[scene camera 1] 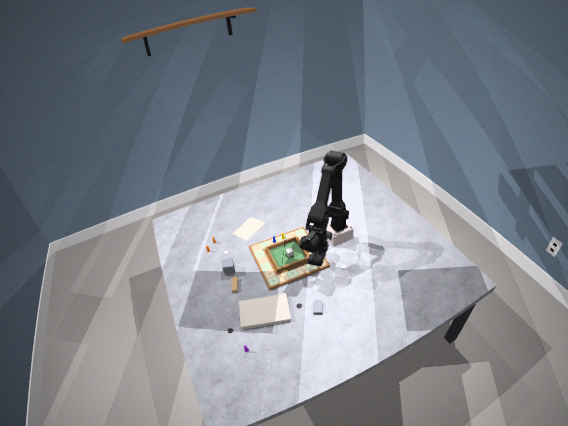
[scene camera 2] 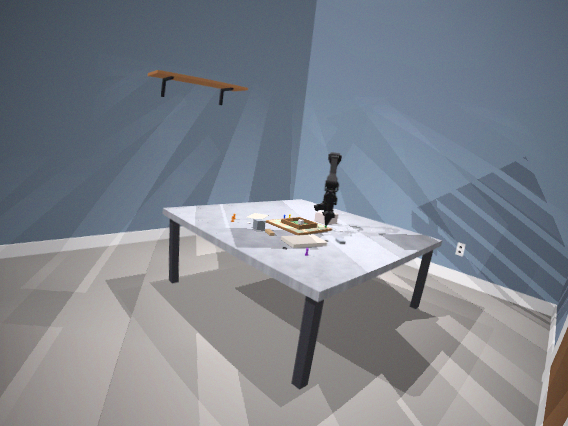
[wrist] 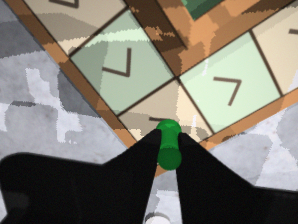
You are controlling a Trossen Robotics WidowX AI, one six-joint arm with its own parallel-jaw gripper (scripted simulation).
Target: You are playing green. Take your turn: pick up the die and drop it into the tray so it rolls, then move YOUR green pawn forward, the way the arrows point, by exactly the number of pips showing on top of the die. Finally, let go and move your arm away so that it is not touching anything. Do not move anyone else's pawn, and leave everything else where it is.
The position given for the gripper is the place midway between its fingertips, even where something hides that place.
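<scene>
Held by the gripper point(wrist: 168, 138) is a green pawn point(wrist: 169, 158), which scene camera 1 does not show, as the pawn is hidden there by the gripper. A cream slab point(scene camera 1: 271, 310) is part of the scene too, though in the wrist view the slab is out of frame.
</scene>
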